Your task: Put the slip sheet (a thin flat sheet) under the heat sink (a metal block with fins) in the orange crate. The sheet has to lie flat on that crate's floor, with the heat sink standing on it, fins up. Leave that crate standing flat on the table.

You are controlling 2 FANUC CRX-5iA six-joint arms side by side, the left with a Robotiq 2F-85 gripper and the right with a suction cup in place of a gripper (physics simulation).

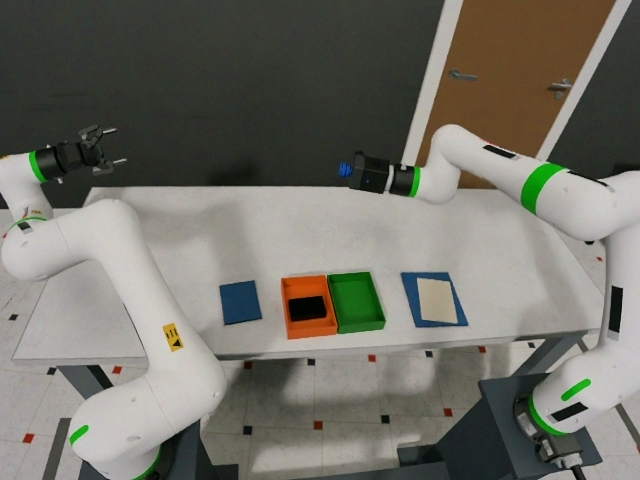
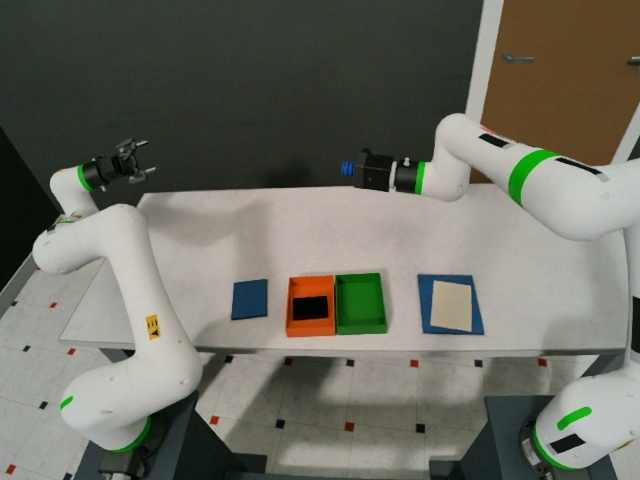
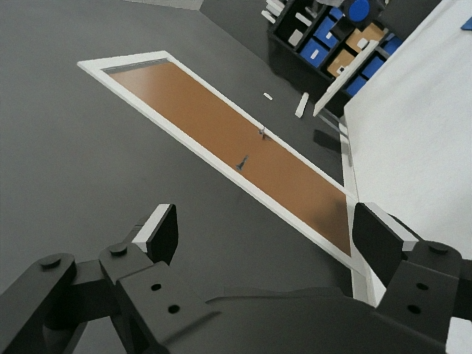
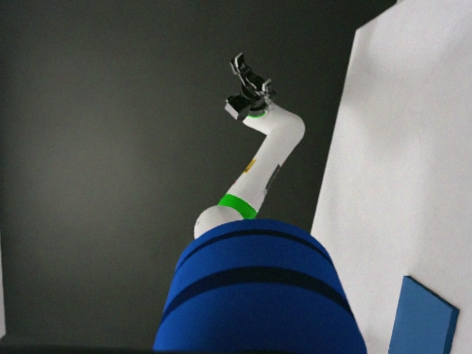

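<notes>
The black heat sink (image 1: pixel 307 308) (image 2: pixel 310 307) lies inside the orange crate (image 1: pixel 312 332) (image 2: pixel 310 328), towards its near side; its fins are too dark to make out. The crate stands flat on the table. The cream slip sheet (image 1: pixel 437 301) (image 2: pixel 451 305) lies flat on the larger blue pad (image 1: pixel 412 294) (image 2: pixel 425 299) at the right. My left gripper (image 1: pixel 120 146) (image 2: pixel 148 157) (image 3: pixel 265 225) is open and empty, high at the far left, well away from the crate. My right suction cup (image 1: pixel 345 169) (image 2: pixel 347 168) (image 4: pixel 260 290) is raised above the table's back edge, pointing left, with nothing on it.
A green crate (image 1: pixel 356 299) (image 2: pixel 360 302) stands against the right side of the orange crate. A smaller blue pad (image 1: pixel 240 302) (image 2: pixel 249 299) (image 4: pixel 422 320) lies left of the orange crate. The table (image 1: pixel 310 227) (image 2: pixel 310 227) carries them all, near its front edge.
</notes>
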